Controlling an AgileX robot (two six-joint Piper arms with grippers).
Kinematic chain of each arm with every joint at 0, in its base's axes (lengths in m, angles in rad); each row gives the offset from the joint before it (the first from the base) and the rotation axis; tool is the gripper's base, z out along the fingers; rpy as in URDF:
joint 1: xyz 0 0 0.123 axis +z
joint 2: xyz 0 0 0 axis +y
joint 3: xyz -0.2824 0 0.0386 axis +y
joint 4: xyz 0.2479 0 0.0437 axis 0.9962 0 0.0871
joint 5: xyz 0 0 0 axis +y
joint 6: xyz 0.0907 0 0.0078 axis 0.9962 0 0.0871
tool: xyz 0 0 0 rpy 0 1.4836 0
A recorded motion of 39 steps. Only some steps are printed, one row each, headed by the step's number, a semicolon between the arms.
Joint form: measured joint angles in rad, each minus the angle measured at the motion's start. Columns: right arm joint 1, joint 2, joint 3, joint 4, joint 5, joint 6; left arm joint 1, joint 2, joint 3, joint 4, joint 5, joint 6.
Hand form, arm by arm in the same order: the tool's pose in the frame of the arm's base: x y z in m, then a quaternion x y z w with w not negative. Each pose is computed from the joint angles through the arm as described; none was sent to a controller.
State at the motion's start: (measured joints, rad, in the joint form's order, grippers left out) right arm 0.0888 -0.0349 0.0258 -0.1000 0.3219 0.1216; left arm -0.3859 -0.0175 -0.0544 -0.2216 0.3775 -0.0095
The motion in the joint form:
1: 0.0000 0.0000 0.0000 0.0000 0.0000 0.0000; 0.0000 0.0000 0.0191 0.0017 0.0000 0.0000
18: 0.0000 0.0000 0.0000 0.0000 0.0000 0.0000; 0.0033 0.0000 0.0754 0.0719 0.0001 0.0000
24: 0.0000 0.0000 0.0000 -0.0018 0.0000 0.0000; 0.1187 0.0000 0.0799 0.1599 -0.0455 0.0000
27: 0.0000 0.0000 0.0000 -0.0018 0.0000 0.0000; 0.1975 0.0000 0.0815 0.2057 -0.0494 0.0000
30: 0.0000 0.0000 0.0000 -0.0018 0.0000 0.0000; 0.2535 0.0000 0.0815 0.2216 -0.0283 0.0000
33: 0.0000 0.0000 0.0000 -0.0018 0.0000 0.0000; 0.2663 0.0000 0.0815 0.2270 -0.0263 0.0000
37: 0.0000 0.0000 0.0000 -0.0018 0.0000 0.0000; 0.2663 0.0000 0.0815 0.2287 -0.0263 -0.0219
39: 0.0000 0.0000 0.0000 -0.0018 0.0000 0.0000; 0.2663 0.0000 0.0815 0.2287 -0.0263 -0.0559
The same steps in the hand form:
1: 0.0527 0.0018 0.1773 -0.01442 0.78157 0.02366 0.62320; 0.0441 -0.0258 0.1926 0.09197 0.77768 -0.21373 0.58402
18: 0.0527 0.0018 0.1773 -0.01442 0.78157 0.02366 0.62320; 0.0464 -0.0241 0.1734 0.10981 0.79419 -0.17811 0.57051
24: 0.0527 0.0017 0.1773 -0.01491 0.78154 0.02291 0.62325; 0.0509 -0.0158 0.1755 0.08478 0.78585 -0.10996 0.60263
27: 0.0527 0.0017 0.1773 -0.01491 0.78154 0.02291 0.62325; 0.0524 -0.0105 0.1753 0.06620 0.78711 -0.06718 0.60956
30: 0.0527 0.0017 0.1773 -0.01491 0.78154 0.02291 0.62325; 0.0525 -0.0070 0.1734 0.04890 0.79482 -0.04288 0.60334
33: 0.0527 0.0017 0.1773 -0.01491 0.78154 0.02291 0.62325; 0.0525 -0.0061 0.1732 0.04531 0.79564 -0.03670 0.60295
37: 0.0527 0.0017 0.1773 -0.01491 0.78154 0.02291 0.62325; 0.0525 -0.0061 0.1732 0.03705 0.79607 -0.04259 0.60257
39: 0.0527 0.0017 0.1773 -0.01491 0.78154 0.02291 0.62325; 0.0525 -0.0061 0.1732 0.02351 0.79658 -0.05282 0.60176

